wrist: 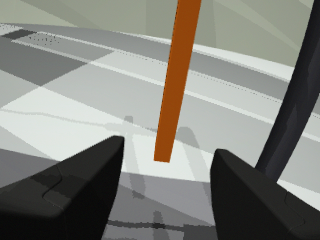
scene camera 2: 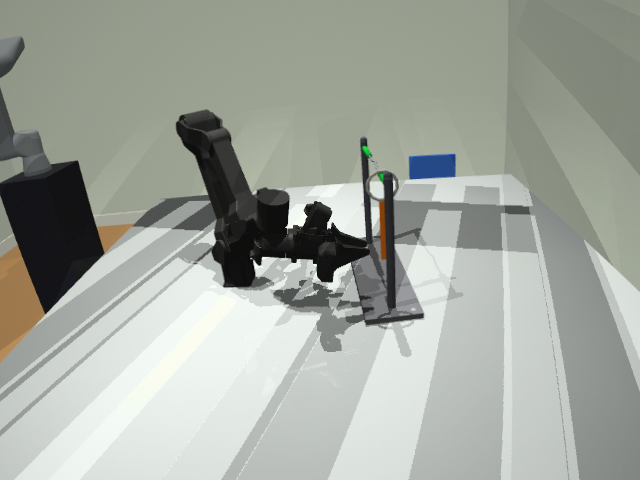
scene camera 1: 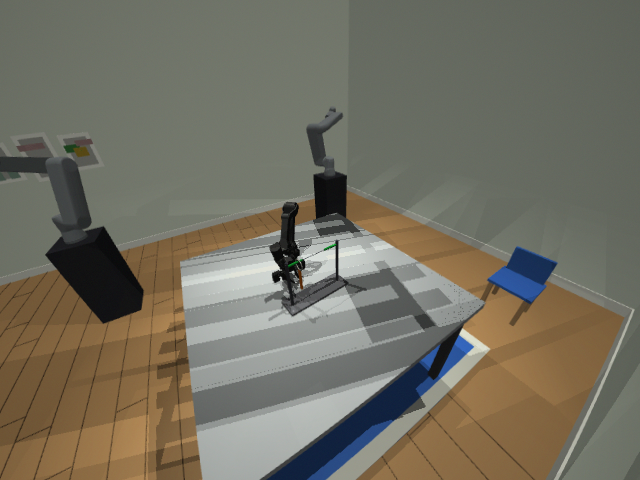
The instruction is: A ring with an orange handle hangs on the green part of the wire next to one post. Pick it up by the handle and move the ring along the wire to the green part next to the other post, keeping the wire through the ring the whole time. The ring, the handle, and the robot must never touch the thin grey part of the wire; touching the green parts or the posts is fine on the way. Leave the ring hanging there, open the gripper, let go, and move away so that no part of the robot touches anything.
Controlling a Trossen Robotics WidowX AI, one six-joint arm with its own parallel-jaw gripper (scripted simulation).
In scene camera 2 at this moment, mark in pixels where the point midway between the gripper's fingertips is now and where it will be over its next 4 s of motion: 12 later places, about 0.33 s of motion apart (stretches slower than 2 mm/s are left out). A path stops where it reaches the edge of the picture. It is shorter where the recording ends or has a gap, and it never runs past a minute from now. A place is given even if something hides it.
My gripper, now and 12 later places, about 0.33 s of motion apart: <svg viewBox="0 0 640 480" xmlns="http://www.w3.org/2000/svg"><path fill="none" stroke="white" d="M368 247L375 248L383 248L390 249L397 249L398 249L398 246L398 242L398 241L398 240L398 238L398 235L396 233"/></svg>
